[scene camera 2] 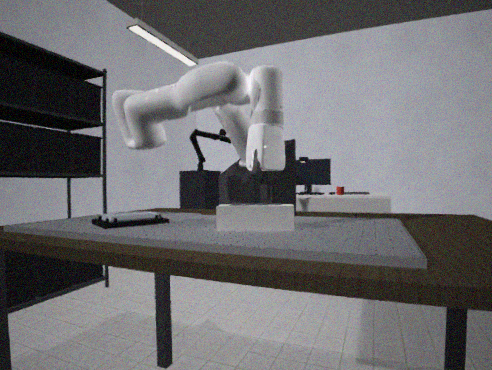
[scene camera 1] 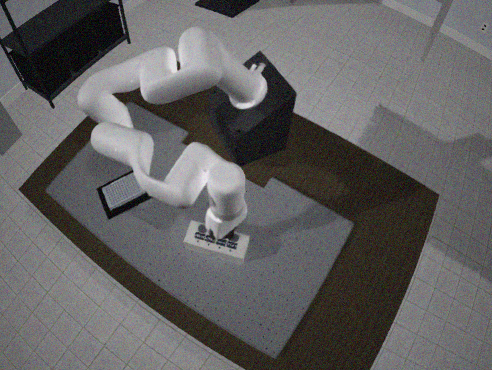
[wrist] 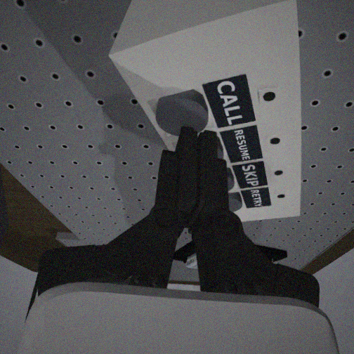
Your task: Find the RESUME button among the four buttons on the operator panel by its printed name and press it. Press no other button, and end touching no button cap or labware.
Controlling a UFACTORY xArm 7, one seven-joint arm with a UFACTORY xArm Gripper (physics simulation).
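Frame: origin at the arm's base, x left, y back, z up, level; millimetres.
Seen in the pictures: gripper, fingertip midpoint: [scene camera 2: 268, 202] [scene camera 1: 227, 234]; arm's base at its link origin: [scene camera 1: 248, 91].
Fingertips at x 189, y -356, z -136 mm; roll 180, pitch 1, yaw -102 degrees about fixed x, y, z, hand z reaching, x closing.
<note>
Offsets run from my fingertips to a thing's top centre. Level surfaces: height alone.
The white operator panel @[dx -19, dy -27, dz -2 mm] [scene camera 1: 239, 253] [scene camera 2: 255, 218] [wrist: 200, 55] stands on the grey perforated board. In the wrist view its printed names read CALL [wrist: 229, 102], RESUME [wrist: 242, 145], SKIP [wrist: 250, 175] and RETRY [wrist: 256, 198]. The grey CALL button cap [wrist: 182, 111] is largely visible; the SKIP cap [wrist: 230, 179] and RETRY cap [wrist: 235, 201] show partly beside the fingers. The RESUME cap is mostly hidden behind the fingers. My gripper [scene camera 1: 218, 237] [wrist: 191, 146] is shut and empty, pointing down at the panel, its tips beside the CALL cap's edge in the wrist view. Whether they touch a cap cannot be told.
A pale well plate @[dx -358, dy -70, dz -31 mm] [scene camera 1: 121, 192] [scene camera 2: 131, 216] in a black holder lies on the grey board @[dz -57 mm] [scene camera 1: 295, 240] [scene camera 2: 350, 247], to the panel's left. The dark robot base block [scene camera 1: 270, 120] stands behind. A black shelf unit [scene camera 2: 104, 150] stands at the left.
</note>
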